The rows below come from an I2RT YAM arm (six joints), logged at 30 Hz.
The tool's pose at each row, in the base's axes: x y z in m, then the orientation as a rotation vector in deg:
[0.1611 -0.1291 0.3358 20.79 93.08 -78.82]
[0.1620 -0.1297 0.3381 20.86 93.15 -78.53]
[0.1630 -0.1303 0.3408 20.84 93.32 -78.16]
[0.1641 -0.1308 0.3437 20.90 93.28 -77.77]
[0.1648 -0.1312 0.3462 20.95 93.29 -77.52]
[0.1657 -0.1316 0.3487 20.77 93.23 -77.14]
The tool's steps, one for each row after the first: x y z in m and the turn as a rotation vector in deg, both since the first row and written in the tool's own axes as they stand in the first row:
[-0.0021 -0.0009 0.0011 -0.17 0.04 0.19]
[-0.0045 -0.0020 0.0023 -0.47 0.09 0.34]
[-0.0072 -0.0032 0.0035 -0.67 0.03 0.63]
[-0.0094 -0.0043 0.0043 -0.81 0.02 0.81]
[-0.0117 -0.0053 0.0053 -1.09 -0.19 0.99]

